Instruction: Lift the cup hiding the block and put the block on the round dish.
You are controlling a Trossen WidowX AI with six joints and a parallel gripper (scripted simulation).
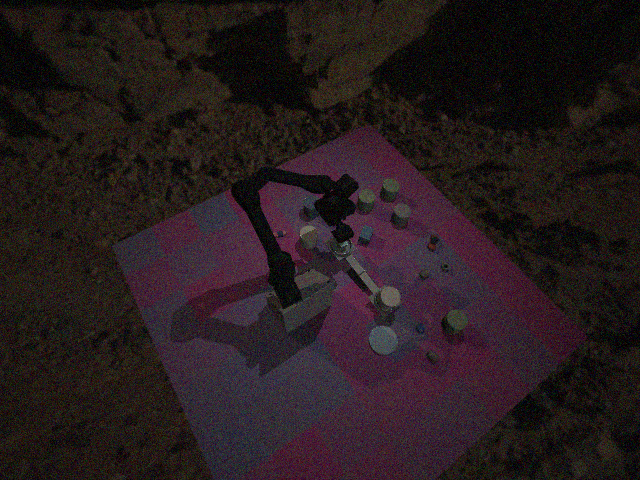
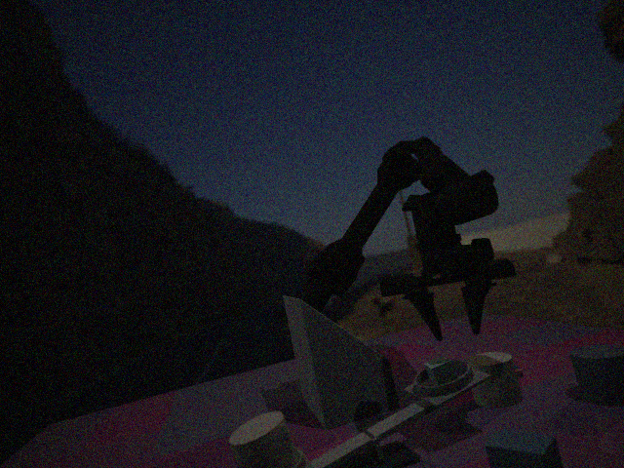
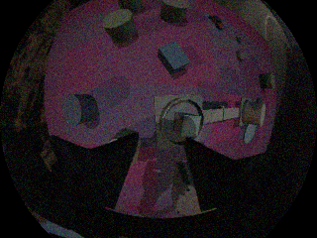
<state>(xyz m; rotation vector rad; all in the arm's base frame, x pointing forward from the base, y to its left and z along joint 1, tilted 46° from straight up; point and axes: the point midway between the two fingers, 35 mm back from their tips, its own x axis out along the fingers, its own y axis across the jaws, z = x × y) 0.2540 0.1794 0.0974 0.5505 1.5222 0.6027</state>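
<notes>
Now: gripper tip 20 mm past the round dish, 410 mm to the left of it and 120 mm above it. Round my gripper tip: small balance: 40 mm ahead, 160 mm to the right, 90 mm below; grey-blue cup: 180 mm to the left, 90 mm below.
</notes>
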